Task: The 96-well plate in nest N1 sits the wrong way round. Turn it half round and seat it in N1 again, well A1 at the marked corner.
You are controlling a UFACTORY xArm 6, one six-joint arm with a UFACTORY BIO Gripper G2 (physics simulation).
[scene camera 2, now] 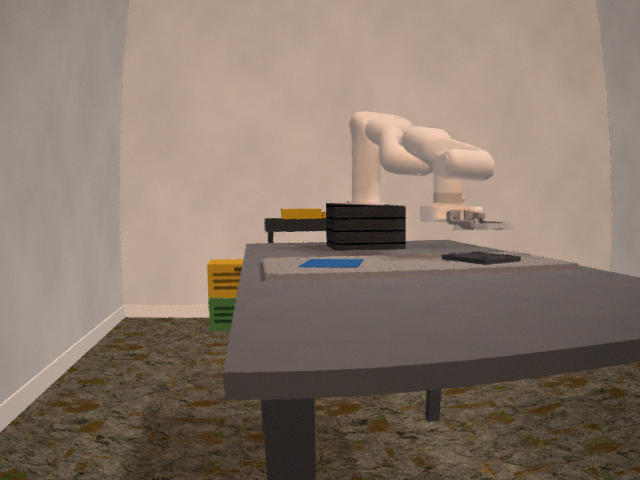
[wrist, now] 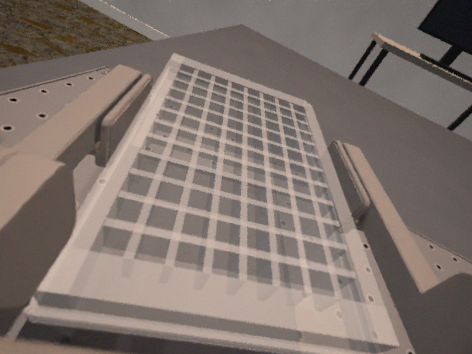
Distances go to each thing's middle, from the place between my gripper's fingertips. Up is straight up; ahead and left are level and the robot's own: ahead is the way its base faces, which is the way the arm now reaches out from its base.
Right now the clear 96-well plate (wrist: 220,215) is 2 cm behind my hand.
